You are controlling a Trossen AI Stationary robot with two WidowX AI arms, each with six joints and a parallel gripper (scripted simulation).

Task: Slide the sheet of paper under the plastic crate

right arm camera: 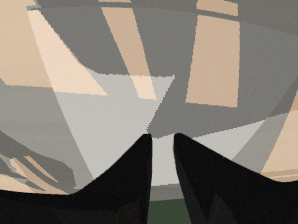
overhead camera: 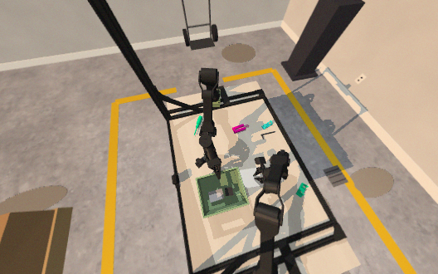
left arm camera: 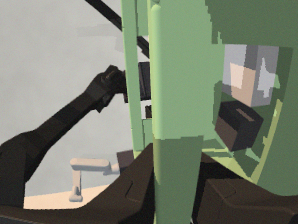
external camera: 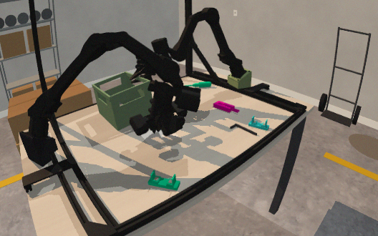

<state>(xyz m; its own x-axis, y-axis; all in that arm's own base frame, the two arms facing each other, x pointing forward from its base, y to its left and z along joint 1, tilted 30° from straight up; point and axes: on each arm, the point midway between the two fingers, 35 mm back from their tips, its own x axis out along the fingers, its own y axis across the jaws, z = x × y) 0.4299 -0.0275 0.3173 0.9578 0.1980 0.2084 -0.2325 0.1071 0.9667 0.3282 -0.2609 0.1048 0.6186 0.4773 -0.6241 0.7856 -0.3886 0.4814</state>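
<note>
The paper sheet is 3 cm below my right hand and 3 cm behind it. The rest, counted from my right hand: black hex key: 24 cm to the left, 15 cm ahead, 3 cm below; then green clamp: 22 cm ahead, 13 cm to the right, 2 cm below; then green plastic crate: 22 cm behind, 4 cm above, 3 cm to the right.
</note>
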